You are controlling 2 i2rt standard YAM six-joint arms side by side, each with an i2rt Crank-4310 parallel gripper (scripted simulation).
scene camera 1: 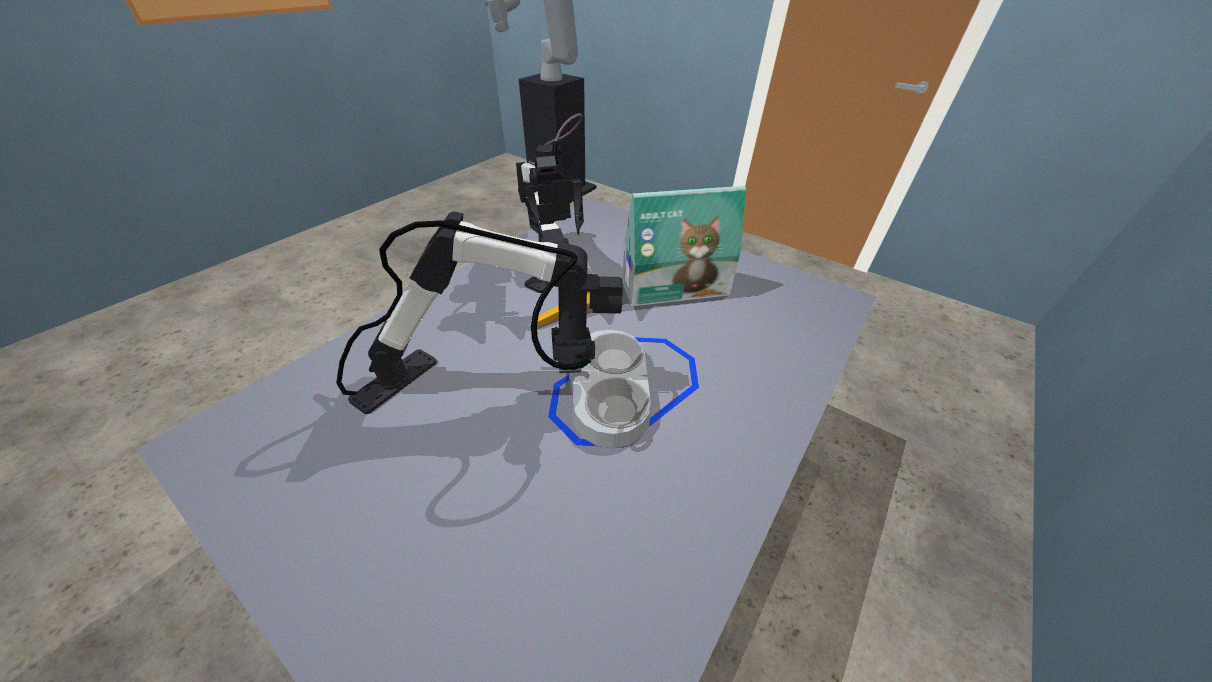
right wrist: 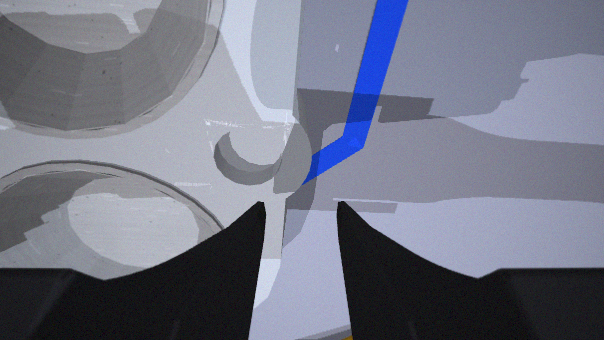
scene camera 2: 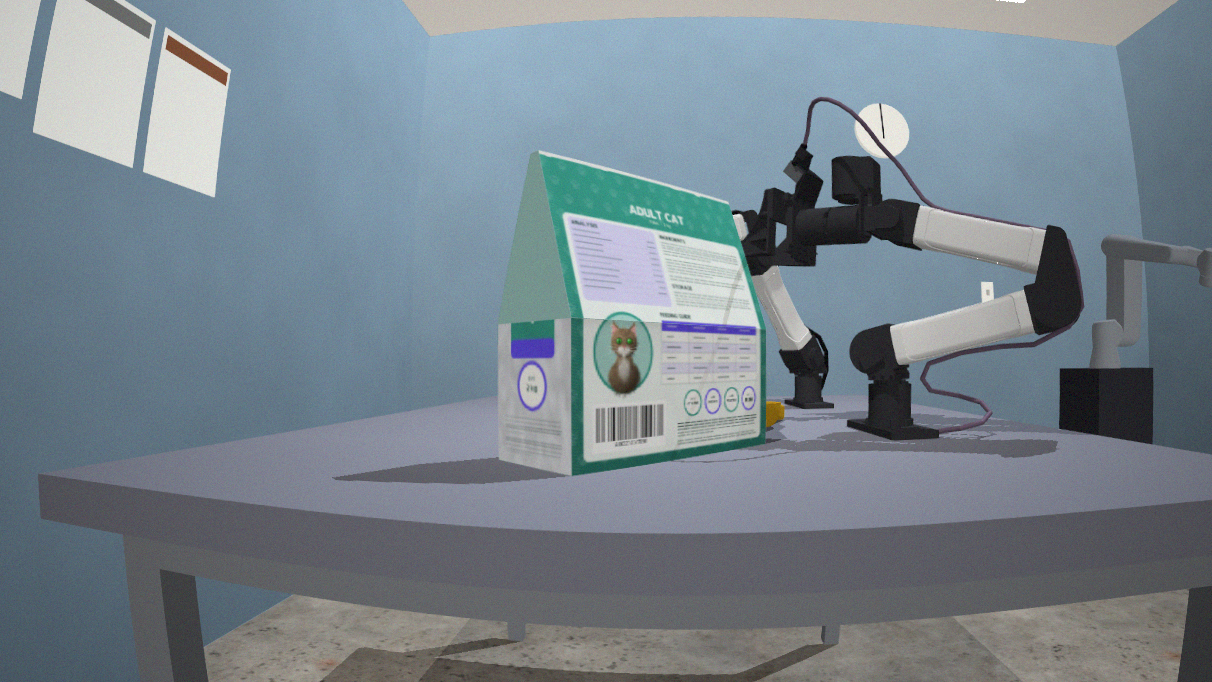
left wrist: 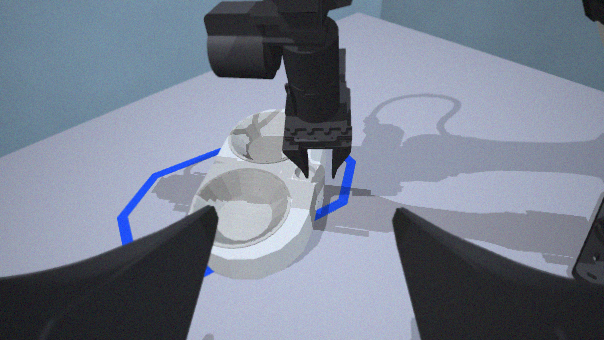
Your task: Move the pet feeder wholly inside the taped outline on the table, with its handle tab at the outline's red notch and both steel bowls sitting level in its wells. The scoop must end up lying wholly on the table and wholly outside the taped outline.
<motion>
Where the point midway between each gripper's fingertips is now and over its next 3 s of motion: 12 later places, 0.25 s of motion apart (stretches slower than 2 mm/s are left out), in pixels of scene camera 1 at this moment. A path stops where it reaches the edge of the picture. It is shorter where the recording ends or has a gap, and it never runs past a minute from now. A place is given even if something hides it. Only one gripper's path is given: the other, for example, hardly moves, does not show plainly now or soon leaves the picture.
My right gripper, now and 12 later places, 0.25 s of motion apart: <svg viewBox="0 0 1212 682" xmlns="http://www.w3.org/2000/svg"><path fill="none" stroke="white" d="M571 366L565 366L559 367L554 369L553 372L552 375L554 377L556 378L561 377L563 376L565 376L567 378L571 381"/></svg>
</motion>
